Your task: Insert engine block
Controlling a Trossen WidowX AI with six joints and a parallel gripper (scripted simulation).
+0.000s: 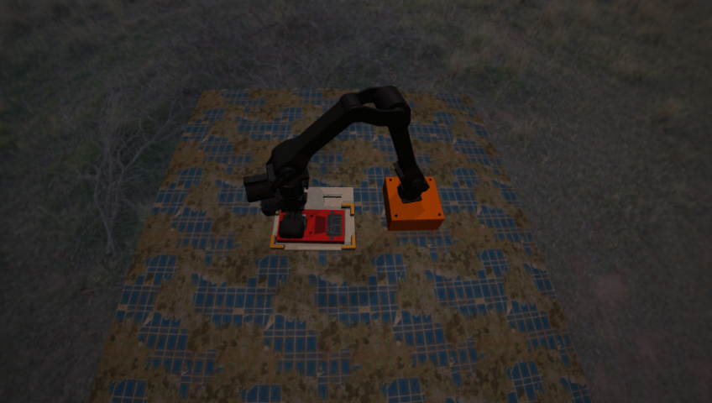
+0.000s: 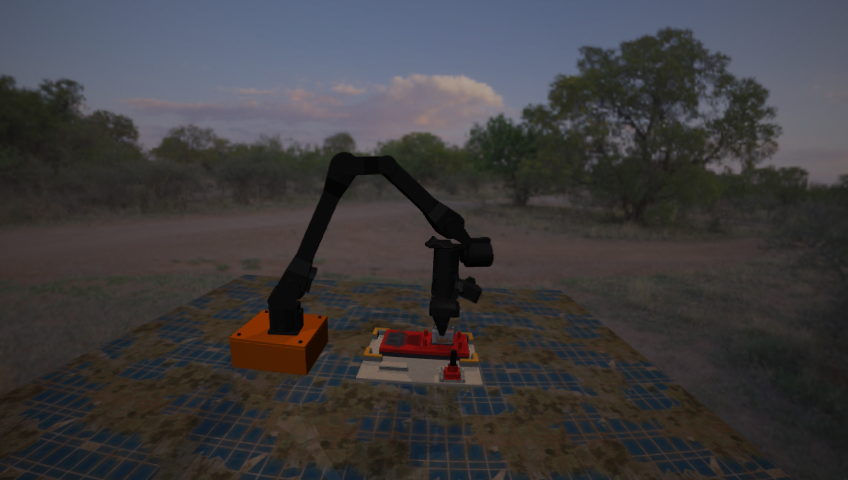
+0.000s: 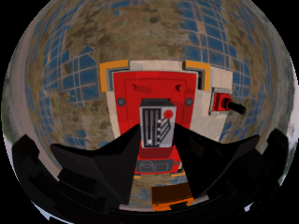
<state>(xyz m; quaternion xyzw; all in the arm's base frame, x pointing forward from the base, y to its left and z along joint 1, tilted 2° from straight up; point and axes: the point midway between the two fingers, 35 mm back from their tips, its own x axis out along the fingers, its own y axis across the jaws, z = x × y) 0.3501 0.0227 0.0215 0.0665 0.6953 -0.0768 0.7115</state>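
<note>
My gripper tip is 1 cm above the grey engine block.
</note>
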